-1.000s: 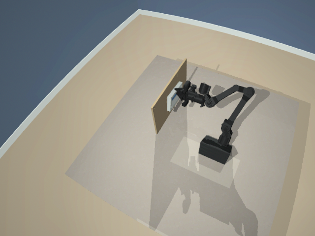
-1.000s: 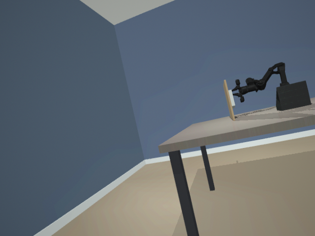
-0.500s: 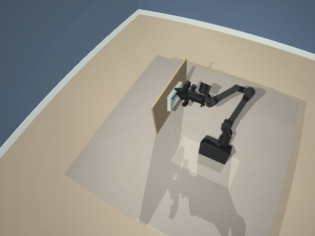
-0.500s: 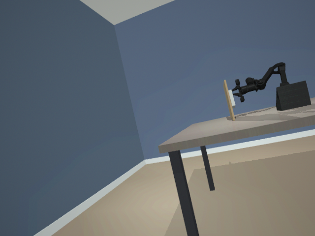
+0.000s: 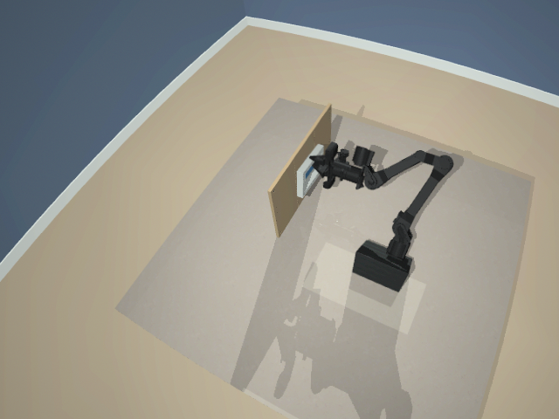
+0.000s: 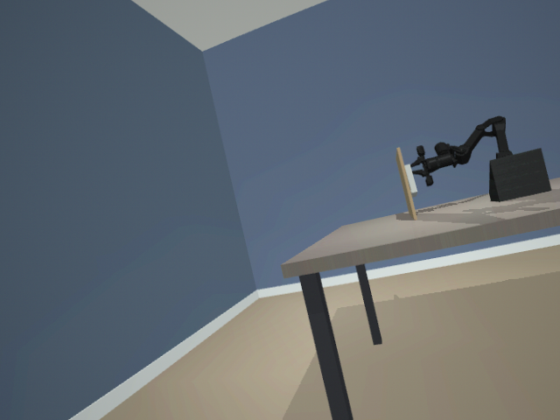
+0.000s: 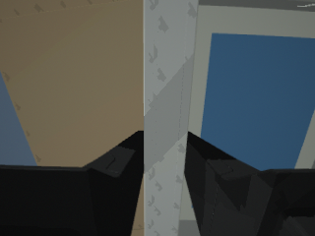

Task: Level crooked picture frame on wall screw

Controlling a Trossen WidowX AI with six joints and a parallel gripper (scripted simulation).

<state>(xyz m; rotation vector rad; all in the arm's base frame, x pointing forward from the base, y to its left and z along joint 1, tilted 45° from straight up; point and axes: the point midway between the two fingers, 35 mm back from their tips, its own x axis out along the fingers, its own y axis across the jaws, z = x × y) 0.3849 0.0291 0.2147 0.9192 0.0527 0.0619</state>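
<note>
Now: gripper tip 50 mm above the picture frame and 10 mm to the right of it. The rest, counted from my gripper tip: board: 60 mm below, 10 mm to the left, 10 mm ahead.
</note>
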